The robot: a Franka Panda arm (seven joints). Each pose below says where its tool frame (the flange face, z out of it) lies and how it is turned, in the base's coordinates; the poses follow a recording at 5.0 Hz.
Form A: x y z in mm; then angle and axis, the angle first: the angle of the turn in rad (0 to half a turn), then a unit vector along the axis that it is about.
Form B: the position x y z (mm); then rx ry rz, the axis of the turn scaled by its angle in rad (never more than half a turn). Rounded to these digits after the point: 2 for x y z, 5 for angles.
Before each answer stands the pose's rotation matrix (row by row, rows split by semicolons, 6 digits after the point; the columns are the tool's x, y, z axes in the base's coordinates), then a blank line. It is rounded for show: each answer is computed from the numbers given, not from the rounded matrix.
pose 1, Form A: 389.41 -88.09 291.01 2.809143 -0.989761 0.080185 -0.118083
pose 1, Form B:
0.960369 -0.115845 0.253518; -0.192920 -0.932738 0.304599; 0.201179 -0.341436 -0.918122

389.41 -88.09 291.01 -2.78038 0.22525 -0.33171
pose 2, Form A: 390.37 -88.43 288.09 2.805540 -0.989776 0.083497 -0.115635
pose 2, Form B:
0.960452 -0.122532 0.250038; -0.198796 -0.930510 0.307621; 0.194969 -0.345162 -0.918069

390.37 -88.43 288.09 -2.77686 0.23425 -0.32442
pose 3, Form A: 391.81 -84.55 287.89 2.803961 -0.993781 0.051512 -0.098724
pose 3, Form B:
0.975900 -0.066790 0.207744; -0.132196 -0.938385 0.319309; 0.173617 -0.339077 -0.924599

391.81 -84.55 287.89 -2.78652 0.14444 -0.27682
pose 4, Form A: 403.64 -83.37 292.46 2.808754 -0.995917 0.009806 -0.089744
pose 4, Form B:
0.984147 0.010326 0.177054; -0.048318 -0.944932 0.323681; 0.170646 -0.327105 -0.929453

403.64 -83.37 292.46 -2.79728 0.02754 -0.25207
